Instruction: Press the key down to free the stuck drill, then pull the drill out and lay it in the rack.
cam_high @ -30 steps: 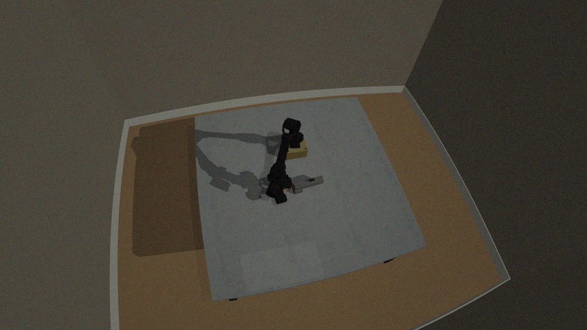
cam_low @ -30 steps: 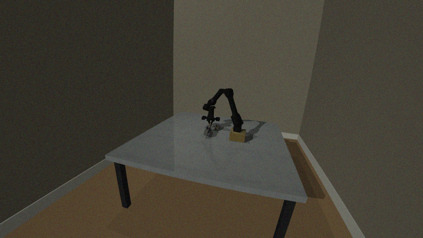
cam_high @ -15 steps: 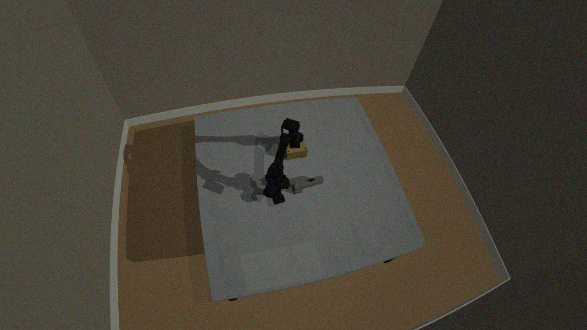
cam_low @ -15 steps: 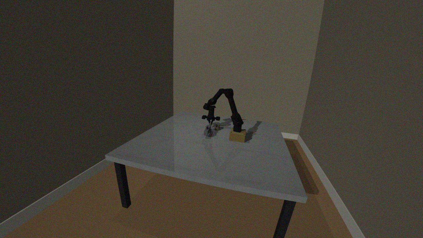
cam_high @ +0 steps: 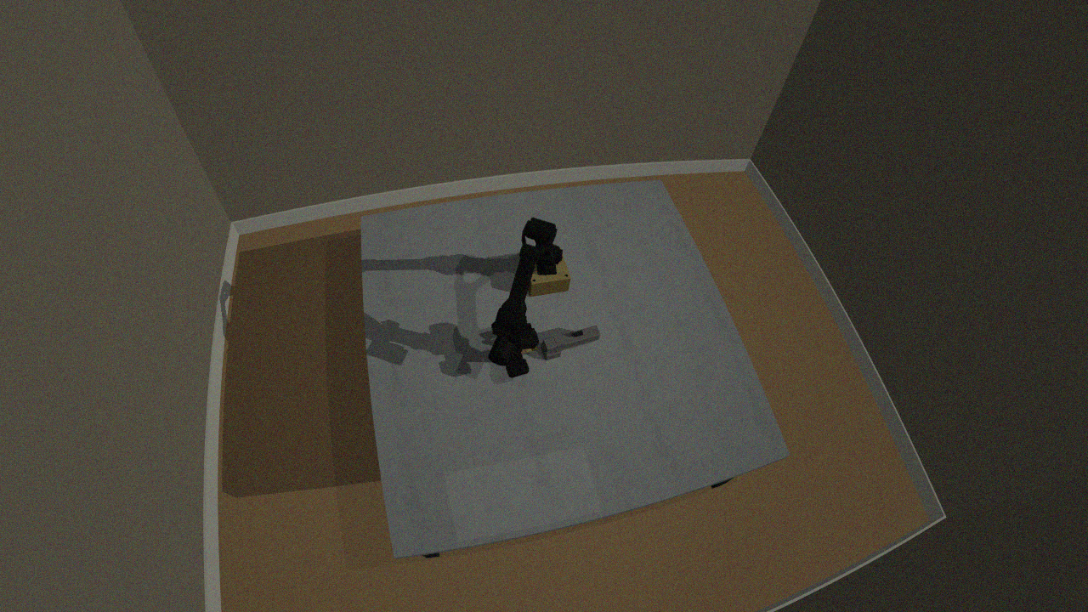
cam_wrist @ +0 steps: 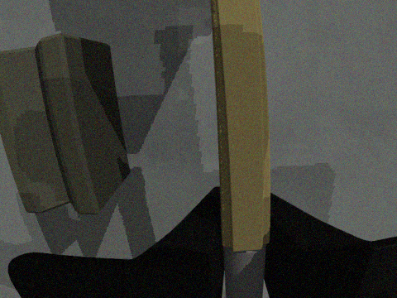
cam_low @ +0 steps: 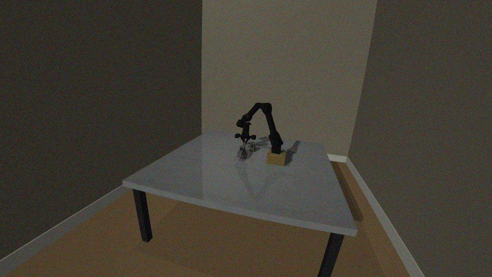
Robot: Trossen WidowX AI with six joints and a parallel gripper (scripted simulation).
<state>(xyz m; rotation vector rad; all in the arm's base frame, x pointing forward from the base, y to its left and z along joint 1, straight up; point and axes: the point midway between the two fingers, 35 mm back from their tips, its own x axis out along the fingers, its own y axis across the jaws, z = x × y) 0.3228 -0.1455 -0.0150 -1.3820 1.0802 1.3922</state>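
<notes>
The drill lies 1 cm behind my gripper tip, 4 cm to the left of it and 3 cm above it. Round my gripper tip: rack 8 cm behind, 2 cm to the left, 1 cm below; then small dark key 6 cm behind, 22 cm to the left, 3 cm above; then grey housing block 5 cm behind, 20 cm to the left, 1 cm above.
</notes>
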